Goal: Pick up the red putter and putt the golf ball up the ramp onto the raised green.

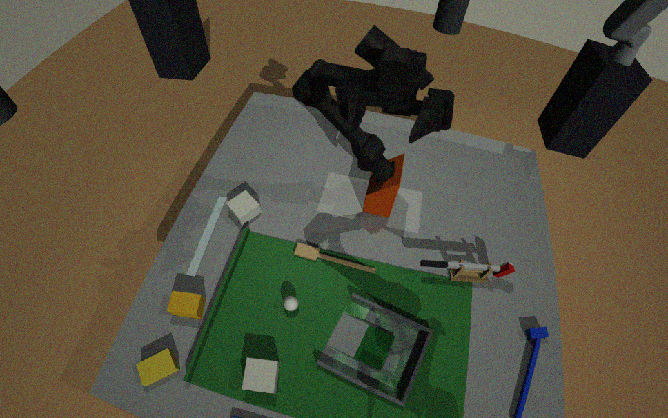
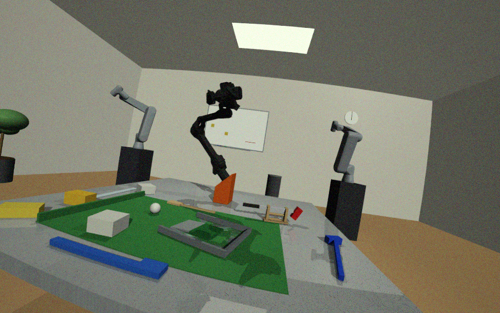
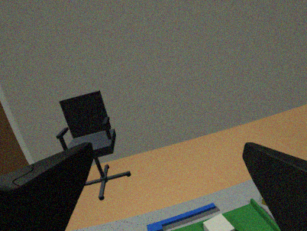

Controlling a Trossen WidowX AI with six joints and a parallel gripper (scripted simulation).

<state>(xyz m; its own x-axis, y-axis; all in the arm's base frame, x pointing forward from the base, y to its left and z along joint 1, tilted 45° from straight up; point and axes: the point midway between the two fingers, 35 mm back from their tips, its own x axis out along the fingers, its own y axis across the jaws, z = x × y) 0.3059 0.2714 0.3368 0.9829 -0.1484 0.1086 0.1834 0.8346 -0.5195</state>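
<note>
Right now my gripper tip is 57 cm above the wooden mallet, 8 cm to the left of it and 6 cm past it. Round my gripper tip: green mat 58 cm below, 16 cm ahead, 1 cm to the left; white golf ball 56 cm below, 15 cm to the right, 11 cm ahead; red putter 52 cm below, 35 cm to the left, 10 cm behind.
</note>
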